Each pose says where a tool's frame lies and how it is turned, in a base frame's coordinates. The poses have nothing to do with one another.
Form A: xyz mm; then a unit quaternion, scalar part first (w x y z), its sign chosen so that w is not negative.
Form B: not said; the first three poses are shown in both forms.
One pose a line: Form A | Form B
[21 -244 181 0.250 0.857 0.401 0.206] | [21 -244 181 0.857 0.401 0.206 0.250]
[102 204 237 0.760 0.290 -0.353 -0.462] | [102 204 237 0.290 -0.353 -0.462 0.760]
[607 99 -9 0.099 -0.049 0.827 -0.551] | [607 99 -9 -0.049 0.827 -0.551 0.099]
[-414 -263 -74 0.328 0.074 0.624 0.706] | [-414 -263 -74 0.074 0.624 0.706 0.328]
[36 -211 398 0.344 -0.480 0.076 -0.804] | [36 -211 398 -0.480 0.076 -0.804 0.344]
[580 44 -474 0.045 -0.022 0.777 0.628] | [580 44 -474 -0.022 0.777 0.628 0.045]
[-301 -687 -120 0.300 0.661 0.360 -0.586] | [-301 -687 -120 0.661 0.360 -0.586 0.300]
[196 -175 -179 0.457 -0.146 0.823 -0.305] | [196 -175 -179 -0.146 0.823 -0.305 0.457]
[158 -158 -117 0.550 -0.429 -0.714 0.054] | [158 -158 -117 -0.429 -0.714 0.054 0.550]
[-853 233 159 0.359 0.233 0.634 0.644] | [-853 233 159 0.233 0.634 0.644 0.359]
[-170 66 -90 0.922 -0.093 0.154 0.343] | [-170 66 -90 -0.093 0.154 0.343 0.922]
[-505 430 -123 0.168 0.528 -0.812 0.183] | [-505 430 -123 0.528 -0.812 0.183 0.168]
